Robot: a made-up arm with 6 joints. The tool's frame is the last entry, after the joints. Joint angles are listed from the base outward.
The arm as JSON. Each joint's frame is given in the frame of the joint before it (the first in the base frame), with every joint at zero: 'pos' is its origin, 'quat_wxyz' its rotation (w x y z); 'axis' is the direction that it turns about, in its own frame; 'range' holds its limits. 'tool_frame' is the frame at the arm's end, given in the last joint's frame.
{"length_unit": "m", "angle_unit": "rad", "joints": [
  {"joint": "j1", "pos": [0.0, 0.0, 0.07], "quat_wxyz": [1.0, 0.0, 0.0, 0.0], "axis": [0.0, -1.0, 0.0], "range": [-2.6, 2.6]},
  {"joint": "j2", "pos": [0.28, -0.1, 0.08], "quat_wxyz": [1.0, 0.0, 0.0, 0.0], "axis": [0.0, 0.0, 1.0], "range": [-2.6, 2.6]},
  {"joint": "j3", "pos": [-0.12, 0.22, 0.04], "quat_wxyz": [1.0, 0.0, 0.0, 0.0], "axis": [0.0, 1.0, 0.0], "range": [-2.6, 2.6]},
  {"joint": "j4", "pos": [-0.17, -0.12, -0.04], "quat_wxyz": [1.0, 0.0, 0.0, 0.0], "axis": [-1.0, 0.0, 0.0], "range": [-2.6, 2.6]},
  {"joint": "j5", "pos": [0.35, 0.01, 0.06], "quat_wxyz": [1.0, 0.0, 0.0, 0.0], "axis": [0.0, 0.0, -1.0], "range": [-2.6, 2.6]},
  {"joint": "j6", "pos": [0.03, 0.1, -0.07], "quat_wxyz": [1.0, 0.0, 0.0, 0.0], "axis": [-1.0, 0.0, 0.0], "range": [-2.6, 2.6]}
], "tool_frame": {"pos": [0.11, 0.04, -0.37], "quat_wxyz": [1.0, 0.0, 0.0, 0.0]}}
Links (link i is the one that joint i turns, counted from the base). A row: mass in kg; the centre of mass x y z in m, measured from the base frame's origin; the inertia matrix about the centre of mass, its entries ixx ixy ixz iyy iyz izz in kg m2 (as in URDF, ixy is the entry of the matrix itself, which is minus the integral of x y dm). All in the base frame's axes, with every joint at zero. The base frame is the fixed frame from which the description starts. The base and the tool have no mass.
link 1: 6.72; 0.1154 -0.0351 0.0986; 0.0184 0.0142 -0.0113 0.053 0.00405 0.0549
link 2: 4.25; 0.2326 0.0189 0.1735; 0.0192 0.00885 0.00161 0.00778 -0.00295 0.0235
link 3: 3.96; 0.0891 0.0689 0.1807; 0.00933 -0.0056 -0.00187 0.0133 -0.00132 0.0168
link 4: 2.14; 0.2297 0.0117 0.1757; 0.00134 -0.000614 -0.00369 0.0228 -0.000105 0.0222
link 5: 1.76; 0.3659 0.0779 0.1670; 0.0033 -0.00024 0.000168 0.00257 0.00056 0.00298
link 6: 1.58; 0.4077 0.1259 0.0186; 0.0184 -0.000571 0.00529 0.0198 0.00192 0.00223
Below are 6 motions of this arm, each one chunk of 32 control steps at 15 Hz.
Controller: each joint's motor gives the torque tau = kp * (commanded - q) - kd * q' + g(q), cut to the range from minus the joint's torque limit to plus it. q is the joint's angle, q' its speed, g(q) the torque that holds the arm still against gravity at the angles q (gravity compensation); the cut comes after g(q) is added. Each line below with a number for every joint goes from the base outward.
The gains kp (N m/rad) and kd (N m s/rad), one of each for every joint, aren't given. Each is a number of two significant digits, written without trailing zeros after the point. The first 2 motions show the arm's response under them.
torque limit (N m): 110 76 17 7.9 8.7 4.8
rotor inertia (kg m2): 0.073 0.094 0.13 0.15 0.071 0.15
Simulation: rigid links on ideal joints. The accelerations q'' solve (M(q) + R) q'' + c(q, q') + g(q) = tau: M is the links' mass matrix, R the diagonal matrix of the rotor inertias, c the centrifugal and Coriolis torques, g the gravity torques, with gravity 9.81 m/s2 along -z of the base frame. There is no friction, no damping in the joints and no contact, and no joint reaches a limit. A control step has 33 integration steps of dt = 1/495 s. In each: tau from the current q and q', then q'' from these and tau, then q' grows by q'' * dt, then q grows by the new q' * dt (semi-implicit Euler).
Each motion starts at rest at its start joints. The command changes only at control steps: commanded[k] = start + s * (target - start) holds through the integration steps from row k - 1 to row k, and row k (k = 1, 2, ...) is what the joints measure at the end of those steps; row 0 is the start. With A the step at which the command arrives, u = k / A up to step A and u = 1 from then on. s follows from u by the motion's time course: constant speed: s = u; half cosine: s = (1 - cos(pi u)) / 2; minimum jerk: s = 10 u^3 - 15 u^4 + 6 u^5; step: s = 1 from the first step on.
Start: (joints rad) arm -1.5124 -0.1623 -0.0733 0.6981 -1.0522 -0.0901
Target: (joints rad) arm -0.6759 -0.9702 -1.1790 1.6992 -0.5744 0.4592
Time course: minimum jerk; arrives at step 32
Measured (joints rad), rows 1 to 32:
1: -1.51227 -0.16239 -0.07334 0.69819 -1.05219 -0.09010
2: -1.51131 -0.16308 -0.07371 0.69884 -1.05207 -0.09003
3: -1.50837 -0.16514 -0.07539 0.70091 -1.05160 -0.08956
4: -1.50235 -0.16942 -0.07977 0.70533 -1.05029 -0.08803
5: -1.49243 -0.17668 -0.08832 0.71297 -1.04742 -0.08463
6: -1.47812 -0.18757 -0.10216 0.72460 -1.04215 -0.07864
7: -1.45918 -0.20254 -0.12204 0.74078 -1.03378 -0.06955
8: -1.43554 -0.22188 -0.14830 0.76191 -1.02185 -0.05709
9: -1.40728 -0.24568 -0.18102 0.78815 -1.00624 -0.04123
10: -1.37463 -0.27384 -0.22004 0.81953 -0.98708 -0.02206
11: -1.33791 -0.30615 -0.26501 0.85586 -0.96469 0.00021
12: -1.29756 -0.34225 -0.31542 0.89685 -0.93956 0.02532
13: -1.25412 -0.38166 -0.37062 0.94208 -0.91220 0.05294
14: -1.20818 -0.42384 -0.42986 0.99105 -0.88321 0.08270
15: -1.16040 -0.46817 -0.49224 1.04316 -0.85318 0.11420
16: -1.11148 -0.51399 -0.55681 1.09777 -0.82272 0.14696
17: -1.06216 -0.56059 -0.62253 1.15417 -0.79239 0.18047
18: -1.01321 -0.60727 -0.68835 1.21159 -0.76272 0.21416
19: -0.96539 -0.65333 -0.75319 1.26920 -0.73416 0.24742
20: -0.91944 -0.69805 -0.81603 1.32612 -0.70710 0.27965
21: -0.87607 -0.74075 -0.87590 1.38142 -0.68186 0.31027
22: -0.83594 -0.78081 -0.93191 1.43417 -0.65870 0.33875
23: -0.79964 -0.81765 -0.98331 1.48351 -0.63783 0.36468
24: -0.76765 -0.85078 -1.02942 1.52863 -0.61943 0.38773
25: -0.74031 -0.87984 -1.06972 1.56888 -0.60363 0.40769
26: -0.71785 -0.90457 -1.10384 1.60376 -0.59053 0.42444
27: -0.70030 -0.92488 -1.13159 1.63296 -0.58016 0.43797
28: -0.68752 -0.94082 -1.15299 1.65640 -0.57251 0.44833
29: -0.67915 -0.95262 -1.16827 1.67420 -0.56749 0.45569
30: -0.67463 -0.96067 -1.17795 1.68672 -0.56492 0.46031
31: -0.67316 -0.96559 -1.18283 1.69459 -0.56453 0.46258
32: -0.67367 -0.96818 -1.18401 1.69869 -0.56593 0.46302
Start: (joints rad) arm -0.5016 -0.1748 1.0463 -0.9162 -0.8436 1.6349
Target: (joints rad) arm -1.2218 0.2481 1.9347 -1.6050 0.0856 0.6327
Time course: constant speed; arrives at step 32
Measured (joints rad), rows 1 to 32:
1: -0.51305 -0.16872 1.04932 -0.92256 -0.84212 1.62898
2: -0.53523 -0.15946 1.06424 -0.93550 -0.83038 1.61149
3: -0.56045 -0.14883 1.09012 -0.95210 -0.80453 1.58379
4: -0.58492 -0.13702 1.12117 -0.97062 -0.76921 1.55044
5: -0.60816 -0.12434 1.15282 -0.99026 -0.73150 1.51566
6: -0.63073 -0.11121 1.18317 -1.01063 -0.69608 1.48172
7: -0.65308 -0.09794 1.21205 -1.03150 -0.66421 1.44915
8: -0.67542 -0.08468 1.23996 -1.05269 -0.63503 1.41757
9: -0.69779 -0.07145 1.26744 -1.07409 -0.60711 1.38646
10: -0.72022 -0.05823 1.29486 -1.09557 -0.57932 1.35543
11: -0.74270 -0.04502 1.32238 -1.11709 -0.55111 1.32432
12: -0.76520 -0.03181 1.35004 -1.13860 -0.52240 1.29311
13: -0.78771 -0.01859 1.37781 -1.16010 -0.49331 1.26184
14: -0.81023 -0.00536 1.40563 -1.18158 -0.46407 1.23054
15: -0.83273 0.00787 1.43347 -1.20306 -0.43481 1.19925
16: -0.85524 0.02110 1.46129 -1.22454 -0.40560 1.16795
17: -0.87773 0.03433 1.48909 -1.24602 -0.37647 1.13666
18: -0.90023 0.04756 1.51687 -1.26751 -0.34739 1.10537
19: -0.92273 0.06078 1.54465 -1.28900 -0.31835 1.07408
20: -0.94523 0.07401 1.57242 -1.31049 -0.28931 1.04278
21: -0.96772 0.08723 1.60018 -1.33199 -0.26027 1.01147
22: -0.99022 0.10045 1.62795 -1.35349 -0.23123 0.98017
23: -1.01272 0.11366 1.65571 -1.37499 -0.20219 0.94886
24: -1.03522 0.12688 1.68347 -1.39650 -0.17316 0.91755
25: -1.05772 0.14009 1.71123 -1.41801 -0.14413 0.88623
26: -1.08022 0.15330 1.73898 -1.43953 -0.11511 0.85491
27: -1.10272 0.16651 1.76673 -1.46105 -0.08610 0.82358
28: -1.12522 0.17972 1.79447 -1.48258 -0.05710 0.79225
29: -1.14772 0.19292 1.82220 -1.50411 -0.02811 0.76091
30: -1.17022 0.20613 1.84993 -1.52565 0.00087 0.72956
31: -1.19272 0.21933 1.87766 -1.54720 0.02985 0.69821
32: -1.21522 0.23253 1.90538 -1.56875 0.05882 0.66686
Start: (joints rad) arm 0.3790 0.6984 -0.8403 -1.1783 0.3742 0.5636
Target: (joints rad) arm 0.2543 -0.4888 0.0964 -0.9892 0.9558 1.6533
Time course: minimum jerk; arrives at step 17
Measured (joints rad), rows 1 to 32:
1: 0.37899 0.69765 -0.83996 -1.17838 0.37408 0.56397
2: 0.37880 0.69219 -0.83726 -1.17880 0.37360 0.56699
3: 0.37764 0.67587 -0.82805 -1.17918 0.37416 0.57757
4: 0.37453 0.64285 -0.80704 -1.17827 0.37962 0.60178
5: 0.36877 0.58931 -0.76951 -1.17421 0.39507 0.64482
6: 0.36008 0.51402 -0.71287 -1.16526 0.42460 0.70946
7: 0.34842 0.41839 -0.63730 -1.15049 0.46952 0.79558
8: 0.33408 0.30625 -0.54565 -1.13023 0.52794 0.90034
9: 0.31783 0.18331 -0.44279 -1.10620 0.59580 1.01860
10: 0.30092 0.05643 -0.33495 -1.08095 0.66847 1.14348
11: 0.28491 -0.06728 -0.22894 -1.05717 0.74172 1.26692
12: 0.27114 -0.18127 -0.13141 -1.03678 0.81163 1.38077
13: 0.26049 -0.28006 -0.04793 -1.02058 0.87405 1.47817
14: 0.25321 -0.35959 0.01769 -1.00848 0.92485 1.55462
15: 0.24915 -0.41773 0.06390 -0.99998 0.96090 1.60844
16: 0.24790 -0.45486 0.09142 -0.99454 0.98116 1.64074
17: 0.24885 -0.47458 0.10343 -0.99150 0.98704 1.65547
18: 0.25105 -0.48332 0.10530 -0.99007 0.98226 1.65906
19: 0.25322 -0.48672 0.10237 -0.98951 0.97224 1.65782
20: 0.25458 -0.48792 0.09850 -0.98934 0.96207 1.65567
21: 0.25505 -0.48834 0.09571 -0.98929 0.95492 1.65414
22: 0.25496 -0.48853 0.09452 -0.98927 0.95163 1.65341
23: 0.25466 -0.48865 0.09458 -0.98925 0.95140 1.65318
24: 0.25439 -0.48873 0.09523 -0.98923 0.95281 1.65317
25: 0.25423 -0.48879 0.09595 -0.98922 0.95454 1.65321
26: 0.25418 -0.48881 0.09645 -0.98922 0.95584 1.65324
27: 0.25419 -0.48882 0.09668 -0.98921 0.95647 1.65326
28: 0.25424 -0.48881 0.09670 -0.98921 0.95655 1.65327
29: 0.25428 -0.48881 0.09660 -0.98921 0.95633 1.65329
30: 0.25431 -0.48880 0.09649 -0.98921 0.95604 1.65330
31: 0.25432 -0.48880 0.09640 -0.98920 0.95582 1.65330
32: 0.25432 -0.48880 0.09636 -0.98920 0.95570 1.65331

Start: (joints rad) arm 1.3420 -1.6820 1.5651 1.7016 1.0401 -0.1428
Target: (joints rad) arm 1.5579 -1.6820 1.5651 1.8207 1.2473 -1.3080
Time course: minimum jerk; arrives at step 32
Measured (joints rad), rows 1 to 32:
1: 1.34202 -1.68200 1.56510 1.70161 1.04012 -0.14289
2: 1.34217 -1.68200 1.56506 1.70170 1.04027 -0.14358
3: 1.34272 -1.68199 1.56498 1.70197 1.04077 -0.14598
4: 1.34400 -1.68198 1.56482 1.70254 1.04192 -0.15142
5: 1.34632 -1.68197 1.56463 1.70353 1.04394 -0.16121
6: 1.34988 -1.68195 1.56443 1.70500 1.04697 -0.17639
7: 1.35476 -1.68194 1.56429 1.70703 1.05108 -0.19767
8: 1.36094 -1.68193 1.56421 1.70963 1.05625 -0.22544
9: 1.36837 -1.68192 1.56421 1.71282 1.06247 -0.25980
10: 1.37694 -1.68191 1.56427 1.71662 1.06970 -0.30062
11: 1.38657 -1.68190 1.56438 1.72099 1.07790 -0.34754
12: 1.39714 -1.68190 1.56451 1.72591 1.08700 -0.40005
13: 1.40852 -1.68189 1.56466 1.73134 1.09693 -0.45745
14: 1.42054 -1.68189 1.56482 1.73721 1.10757 -0.51895
15: 1.43304 -1.68190 1.56498 1.74344 1.11880 -0.58364
16: 1.44581 -1.68191 1.56514 1.74995 1.13047 -0.65055
17: 1.45866 -1.68193 1.56528 1.75664 1.14242 -0.71864
18: 1.47139 -1.68195 1.56540 1.76342 1.15448 -0.78686
19: 1.48379 -1.68198 1.56551 1.77017 1.16646 -0.85414
20: 1.49567 -1.68202 1.56558 1.77679 1.17820 -0.91944
21: 1.50687 -1.68206 1.56564 1.78318 1.18950 -0.98178
22: 1.51721 -1.68210 1.56567 1.78924 1.20018 -1.04023
23: 1.52655 -1.68214 1.56568 1.79488 1.21008 -1.09396
24: 1.53478 -1.68218 1.56567 1.80002 1.21902 -1.14226
25: 1.54180 -1.68221 1.56566 1.80460 1.22689 -1.18460
26: 1.54756 -1.68223 1.56563 1.80858 1.23357 -1.22057
27: 1.55206 -1.68225 1.56561 1.81192 1.23900 -1.24999
28: 1.55532 -1.68226 1.56557 1.81463 1.24318 -1.27289
29: 1.55744 -1.68225 1.56552 1.81671 1.24613 -1.28956
30: 1.55855 -1.68224 1.56547 1.81823 1.24794 -1.30055
31: 1.55885 -1.68221 1.56539 1.81924 1.24879 -1.30673
32: 1.55862 -1.68217 1.56530 1.81987 1.24889 -1.30927

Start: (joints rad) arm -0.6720 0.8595 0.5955 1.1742 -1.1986 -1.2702
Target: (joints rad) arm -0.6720 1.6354 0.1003 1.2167 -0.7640 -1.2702
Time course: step
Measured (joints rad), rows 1 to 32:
1: -0.67035 1.09507 0.44453 1.14744 -1.12726 -1.31828
2: -0.66584 1.38200 0.27078 1.17635 -0.98958 -1.31361
3: -0.67263 1.53373 0.17810 1.21913 -0.87025 -1.26719
4: -0.67505 1.59748 0.13178 1.24039 -0.78216 -1.23763
5: -0.67397 1.62079 0.10695 1.24295 -0.72798 -1.23383
6: -0.67290 1.62855 0.09441 1.23659 -0.70510 -1.24400
7: -0.67249 1.63129 0.09020 1.22837 -0.70560 -1.25674
8: -0.67236 1.63271 0.09124 1.22178 -0.71986 -1.26626
9: -0.67223 1.63381 0.09469 1.21783 -0.73920 -1.27132
10: -0.67208 1.63472 0.09840 1.21614 -0.75711 -1.27293
11: -0.67195 1.63539 0.10114 1.21586 -0.76987 -1.27265
12: -0.67189 1.63578 0.10257 1.21617 -0.77634 -1.27174
13: -0.67189 1.63590 0.10285 1.21657 -0.77730 -1.27090
14: -0.67192 1.63584 0.10239 1.21683 -0.77462 -1.27035
15: -0.67197 1.63569 0.10160 1.21692 -0.77034 -1.27010
16: -0.67200 1.63552 0.10079 1.21688 -0.76613 -1.27004
17: -0.67203 1.63539 0.10018 1.21679 -0.76302 -1.27006
18: -0.67203 1.63531 0.09982 1.21671 -0.76134 -1.27011
19: -0.67203 1.63528 0.09972 1.21665 -0.76097 -1.27016
20: -0.67202 1.63529 0.09981 1.21663 -0.76148 -1.27019
21: -0.67201 1.63533 0.09998 1.21664 -0.76242 -1.27020
22: -0.67200 1.63537 0.10016 1.21666 -0.76339 -1.27021
23: -0.67199 1.63540 0.10031 1.21668 -0.76414 -1.27021
24: -0.67199 1.63542 0.10040 1.21670 -0.76456 -1.27021
25: -0.67199 1.63543 0.10043 1.21671 -0.76469 -1.27021
26: -0.67200 1.63542 0.10042 1.21672 -0.76459 -1.27020
27: -0.67200 1.63542 0.10038 1.21671 -0.76439 -1.27020
28: -0.67200 1.63541 0.10034 1.21671 -0.76417 -1.27020
29: -0.67200 1.63540 0.10030 1.21670 -0.76399 -1.27020
30: -0.67200 1.63540 0.10028 1.21670 -0.76388 -1.27020
31: -0.67200 1.63539 0.10027 1.21670 -0.76384 -1.27020
32: -0.67200 1.63539 0.10027 1.21670 -0.76386 -1.27020

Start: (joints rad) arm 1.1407 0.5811 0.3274 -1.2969 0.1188 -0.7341
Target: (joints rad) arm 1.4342 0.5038 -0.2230 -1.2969 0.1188 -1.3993
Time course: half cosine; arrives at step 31
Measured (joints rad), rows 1 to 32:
1: 1.14111 0.58102 0.32721 -1.29681 0.11915 -0.73447
2: 1.14266 0.58072 0.32606 -1.29649 0.12037 -0.73618
3: 1.14570 0.58012 0.32293 -1.29597 0.12241 -0.74031
4: 1.15028 0.57915 0.31710 -1.29539 0.12467 -0.74758
5: 1.15635 0.57781 0.30830 -1.29493 0.12655 -0.75833
6: 1.16381 0.57610 0.29653 -1.29467 0.12772 -0.77258
7: 1.17258 0.57404 0.28198 -1.29462 0.12813 -0.79012
8: 1.18255 0.57165 0.26488 -1.29474 0.12798 -0.81067
9: 1.19359 0.56897 0.24551 -1.29498 0.12750 -0.83394
10: 1.20558 0.56602 0.22415 -1.29527 0.12691 -0.85961
11: 1.21841 0.56282 0.20106 -1.29559 0.12636 -0.88737
12: 1.23194 0.55942 0.17649 -1.29591 0.12590 -0.91693
13: 1.24602 0.55584 0.15071 -1.29621 0.12552 -0.94799
14: 1.26053 0.55212 0.12394 -1.29650 0.12518 -0.98023
15: 1.27532 0.54832 0.09645 -1.29677 0.12479 -1.01335
16: 1.29024 0.54446 0.06850 -1.29704 0.12430 -1.04699
17: 1.30514 0.54060 0.04037 -1.29729 0.12367 -1.08083
18: 1.31987 0.53676 0.01233 -1.29752 0.12287 -1.11452
19: 1.33427 0.53300 -0.01532 -1.29773 0.12190 -1.14769
20: 1.34819 0.52935 -0.04229 -1.29791 0.12080 -1.18002
21: 1.36150 0.52584 -0.06832 -1.29807 0.11959 -1.21117
22: 1.37405 0.52251 -0.09311 -1.29819 0.11831 -1.24082
23: 1.38571 0.51939 -0.11641 -1.29828 0.11701 -1.26866
24: 1.39636 0.51650 -0.13798 -1.29834 0.11572 -1.29442
25: 1.40589 0.51388 -0.15759 -1.29837 0.11448 -1.31784
26: 1.41420 0.51154 -0.17505 -1.29839 0.11333 -1.33868
27: 1.42121 0.50952 -0.19016 -1.29838 0.11228 -1.35672
28: 1.42684 0.50783 -0.20278 -1.29837 0.11136 -1.37180
29: 1.43105 0.50649 -0.21277 -1.29835 0.11059 -1.38375
30: 1.43377 0.50550 -0.22004 -1.29833 0.10996 -1.39247
31: 1.43499 0.50489 -0.22452 -1.29831 0.10950 -1.39786
32: 1.43508 0.50454 -0.22632 -1.29825 0.10957 -1.40029

